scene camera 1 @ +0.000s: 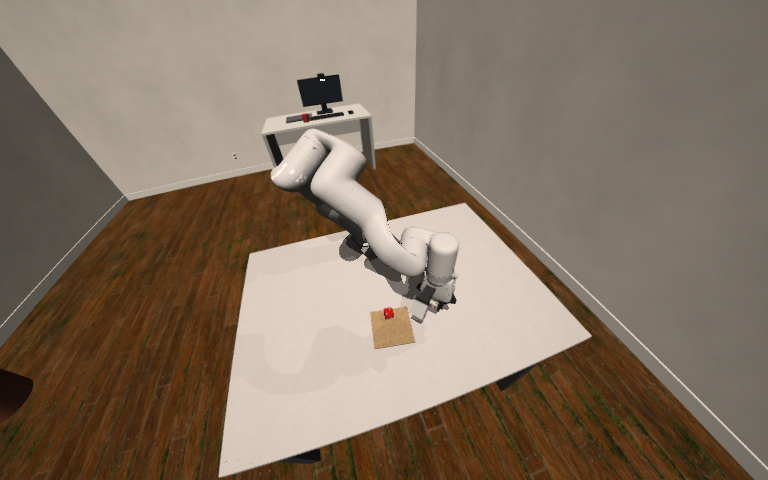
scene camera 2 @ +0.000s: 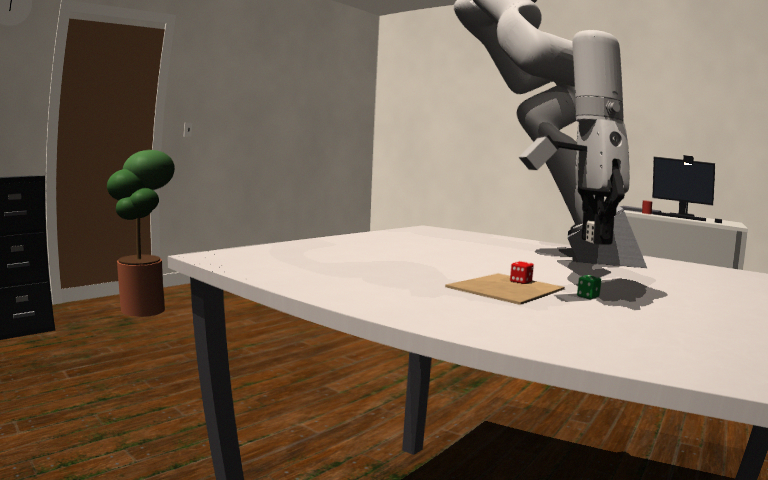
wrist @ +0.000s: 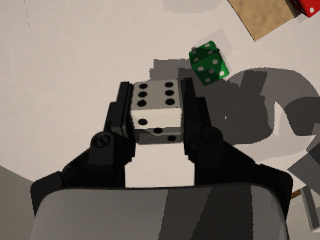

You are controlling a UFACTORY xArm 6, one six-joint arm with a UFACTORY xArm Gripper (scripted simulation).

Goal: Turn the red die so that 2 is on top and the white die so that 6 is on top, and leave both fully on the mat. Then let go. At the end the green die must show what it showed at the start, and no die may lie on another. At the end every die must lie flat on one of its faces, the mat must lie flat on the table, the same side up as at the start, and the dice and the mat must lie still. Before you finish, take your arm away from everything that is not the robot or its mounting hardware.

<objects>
gripper: scene camera 1 434,305; scene camera 2; wrist
same spot on gripper: (scene camera 2: 603,212) = (wrist: 95,140)
</objects>
